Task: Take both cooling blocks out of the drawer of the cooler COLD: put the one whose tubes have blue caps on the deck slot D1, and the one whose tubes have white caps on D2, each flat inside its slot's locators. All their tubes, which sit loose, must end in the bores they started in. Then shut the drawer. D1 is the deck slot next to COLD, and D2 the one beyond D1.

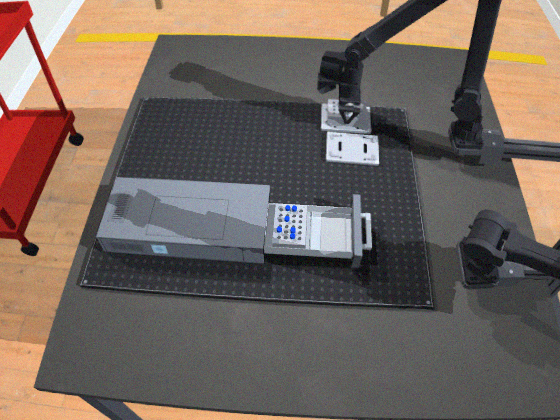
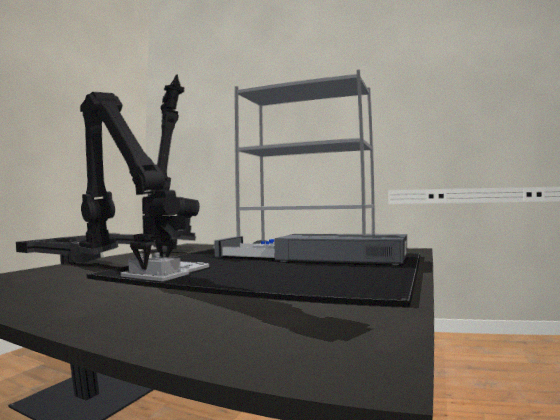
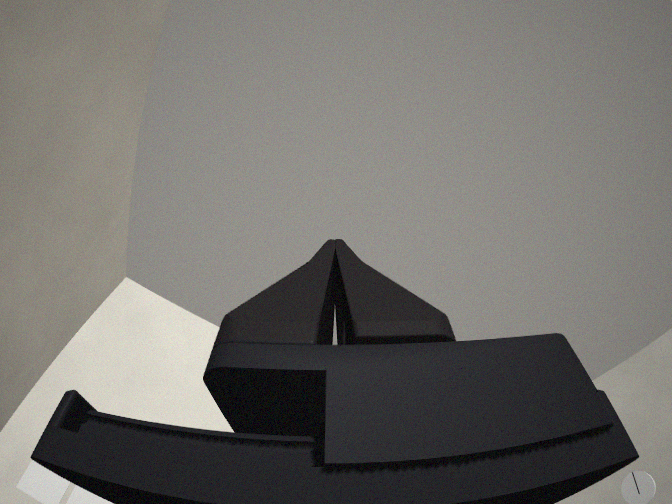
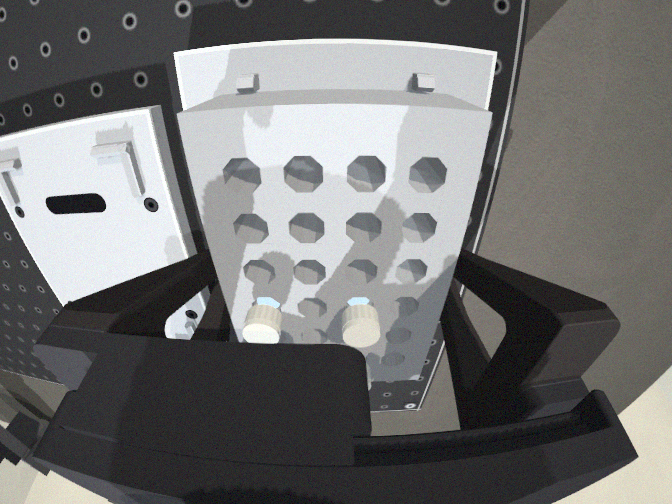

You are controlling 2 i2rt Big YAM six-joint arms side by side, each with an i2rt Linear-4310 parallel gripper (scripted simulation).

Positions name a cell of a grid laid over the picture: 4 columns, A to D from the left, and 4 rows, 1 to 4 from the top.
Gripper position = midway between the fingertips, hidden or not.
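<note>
Image 1: a cooler COLD (image 1: B3). Image 2: my right gripper (image 2: B3), the cooler COLD (image 2: C3). Image 3: my left gripper (image 3: B2). In image 3, the cooler COLD is out of frame. Image 4: my right gripper (image 4: B2), a slot D2 (image 4: C1). In image 4, the cooler COLD is out of frame.
</note>
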